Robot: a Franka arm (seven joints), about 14 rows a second.
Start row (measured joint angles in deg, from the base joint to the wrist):
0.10, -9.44, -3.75, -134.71, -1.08, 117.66, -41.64
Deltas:
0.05, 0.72, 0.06, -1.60, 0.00, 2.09, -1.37
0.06, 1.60, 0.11, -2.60, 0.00, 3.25, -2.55
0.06, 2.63, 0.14, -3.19, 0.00, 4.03, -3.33
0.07, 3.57, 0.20, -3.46, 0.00, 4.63, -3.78
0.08, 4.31, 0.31, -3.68, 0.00, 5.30, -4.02
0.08, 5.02, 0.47, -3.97, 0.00, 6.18, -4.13
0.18, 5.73, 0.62, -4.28, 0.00, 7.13, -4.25
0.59, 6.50, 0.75, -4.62, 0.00, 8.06, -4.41
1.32, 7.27, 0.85, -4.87, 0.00, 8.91, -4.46
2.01, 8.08, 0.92, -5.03, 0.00, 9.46, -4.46
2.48, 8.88, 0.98, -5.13, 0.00, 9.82, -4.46
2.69, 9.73, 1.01, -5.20, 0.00, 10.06, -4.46
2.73, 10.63, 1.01, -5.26, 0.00, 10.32, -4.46
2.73, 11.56, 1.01, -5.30, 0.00, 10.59, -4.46
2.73, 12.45, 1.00, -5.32, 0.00, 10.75, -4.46
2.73, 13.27, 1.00, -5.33, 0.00, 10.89, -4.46
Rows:
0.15, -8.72, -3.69, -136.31, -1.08, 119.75, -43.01
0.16, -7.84, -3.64, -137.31, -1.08, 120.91, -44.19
0.16, -6.81, -3.61, -137.90, -1.08, 121.69, -44.97
0.17, -5.87, -3.55, -138.17, -1.08, 122.29, -45.42
0.18, -5.13, -3.44, -138.39, -1.08, 122.96, -45.66
0.18, -4.42, -3.28, -138.68, -1.08, 123.84, -45.77
0.28, -3.71, -3.13, -138.99, -1.08, 124.79, -45.89
0.69, -2.94, -3.00, -139.33, -1.08, 125.72, -46.05
1.42, -2.17, -2.90, -139.58, -1.08, 126.57, -46.10
2.11, -1.36, -2.83, -139.74, -1.08, 127.12, -46.10
2.58, -0.56, -2.77, -139.84, -1.08, 127.48, -46.10
2.79, 0.29, -2.74, -139.91, -1.08, 127.72, -46.10
2.83, 1.19, -2.74, -139.97, -1.08, 127.98, -46.10
2.83, 2.12, -2.74, -140.01, -1.08, 128.25, -46.10
2.83, 3.01, -2.75, -140.03, -1.08, 128.41, -46.10
2.83, 3.83, -2.75, -140.04, -1.08, 128.55, -46.10

